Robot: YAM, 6 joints.
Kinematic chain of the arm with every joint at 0, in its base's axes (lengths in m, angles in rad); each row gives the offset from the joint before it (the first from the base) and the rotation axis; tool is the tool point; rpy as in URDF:
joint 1: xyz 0 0 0.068 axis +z
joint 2: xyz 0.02 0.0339 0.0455 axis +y
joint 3: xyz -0.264 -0.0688 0 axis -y
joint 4: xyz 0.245 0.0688 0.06 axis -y
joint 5: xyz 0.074 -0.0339 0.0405 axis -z
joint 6: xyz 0.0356 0 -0.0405 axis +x
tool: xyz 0 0 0 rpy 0 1.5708 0
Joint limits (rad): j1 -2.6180..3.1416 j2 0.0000..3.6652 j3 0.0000..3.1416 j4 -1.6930..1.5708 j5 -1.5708..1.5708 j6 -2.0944..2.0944
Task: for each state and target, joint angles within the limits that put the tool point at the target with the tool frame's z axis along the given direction. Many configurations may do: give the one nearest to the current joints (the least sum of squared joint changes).
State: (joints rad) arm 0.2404 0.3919 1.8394 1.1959 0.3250 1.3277
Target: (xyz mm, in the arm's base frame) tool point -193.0 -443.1 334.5 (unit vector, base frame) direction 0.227 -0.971 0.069
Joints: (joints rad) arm 1.1134 0.0021 1.9098 1.1446 0.6851 1.3277
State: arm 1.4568 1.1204 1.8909 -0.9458 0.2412 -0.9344
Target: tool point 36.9 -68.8 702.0 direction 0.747 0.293 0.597
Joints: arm 1.7002 1.2006 2.6395 -0.1826 0.8922 -0.9344
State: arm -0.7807 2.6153 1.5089 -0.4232 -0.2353 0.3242
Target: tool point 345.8 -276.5 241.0 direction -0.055 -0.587 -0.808
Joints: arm -0.6338 2.1003 1.8510 -0.9623 0.5299 0.3242
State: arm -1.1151 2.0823 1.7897 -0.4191 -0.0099 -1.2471
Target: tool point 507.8 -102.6 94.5 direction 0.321 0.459 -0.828
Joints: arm -0.2352 2.5998 2.1446 -0.8727 -0.5484 -1.2471
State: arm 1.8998 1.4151 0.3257 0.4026 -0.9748 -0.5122
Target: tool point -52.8 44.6 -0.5 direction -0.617 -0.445 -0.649
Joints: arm 2.0425 2.1651 0.0022 0.4152 -0.8509 -0.5122
